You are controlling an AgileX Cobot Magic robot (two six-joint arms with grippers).
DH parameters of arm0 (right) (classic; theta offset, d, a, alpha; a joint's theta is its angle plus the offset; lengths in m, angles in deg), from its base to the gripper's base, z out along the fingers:
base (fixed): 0 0 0 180
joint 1: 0 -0.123 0 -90
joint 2: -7.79 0 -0.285 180
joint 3: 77.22 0 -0.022 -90
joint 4: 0 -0.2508 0 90
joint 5: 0 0 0.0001 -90
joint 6: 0 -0.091 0 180
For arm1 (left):
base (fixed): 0 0 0 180
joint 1: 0 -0.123 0 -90
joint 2: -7.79 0 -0.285 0
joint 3: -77.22 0 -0.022 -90
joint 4: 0 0.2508 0 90
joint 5: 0 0 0.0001 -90
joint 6: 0 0.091 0 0
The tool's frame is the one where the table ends.
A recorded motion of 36 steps. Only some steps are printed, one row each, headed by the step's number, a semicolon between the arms.
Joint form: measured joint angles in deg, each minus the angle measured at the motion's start. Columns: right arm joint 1, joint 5, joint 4, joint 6, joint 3, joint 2; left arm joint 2, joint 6, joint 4, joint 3, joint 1, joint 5.
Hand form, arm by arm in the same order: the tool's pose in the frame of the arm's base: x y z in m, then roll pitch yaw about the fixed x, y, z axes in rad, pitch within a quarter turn. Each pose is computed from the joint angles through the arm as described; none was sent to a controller.
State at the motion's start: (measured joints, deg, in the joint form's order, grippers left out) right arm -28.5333 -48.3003 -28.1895 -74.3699 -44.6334 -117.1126; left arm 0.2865 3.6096 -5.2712 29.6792 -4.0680 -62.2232
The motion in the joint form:
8: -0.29 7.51 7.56 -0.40 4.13 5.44; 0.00 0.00 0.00 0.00 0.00 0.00
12: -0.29 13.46 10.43 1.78 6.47 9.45; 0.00 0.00 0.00 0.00 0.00 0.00
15: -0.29 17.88 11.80 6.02 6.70 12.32; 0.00 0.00 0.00 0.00 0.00 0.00
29: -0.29 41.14 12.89 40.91 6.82 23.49; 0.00 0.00 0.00 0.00 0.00 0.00
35: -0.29 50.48 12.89 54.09 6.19 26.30; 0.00 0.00 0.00 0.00 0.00 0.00
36: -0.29 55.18 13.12 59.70 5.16 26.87; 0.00 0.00 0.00 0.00 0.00 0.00
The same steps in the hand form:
8: 0.3082 0.1457 0.1099 2.0350 0.0950 1.8613; -0.0084 -0.0080 0.2804 -3.0992 1.0979 -3.1144
12: 0.2942 0.1438 0.1172 2.1072 0.1301 1.9473; -0.0084 -0.0080 0.2804 -3.0992 1.0979 -3.1144
15: 0.2893 0.1444 0.1269 2.1422 0.1861 2.0228; -0.0084 -0.0080 0.2804 -3.0992 1.0979 -3.1144
29: 0.2619 0.1408 0.1587 2.4927 0.5157 2.6047; -0.0084 -0.0080 0.2804 -3.0992 1.0979 -3.1144
35: 0.2516 0.1395 0.1659 2.6737 0.5516 2.8929; -0.0084 -0.0080 0.2804 -3.0992 1.0979 -3.1144
36: 0.2491 0.1403 0.1687 2.7544 0.5443 3.0287; -0.0084 -0.0080 0.2804 -3.0992 1.0979 -3.1144

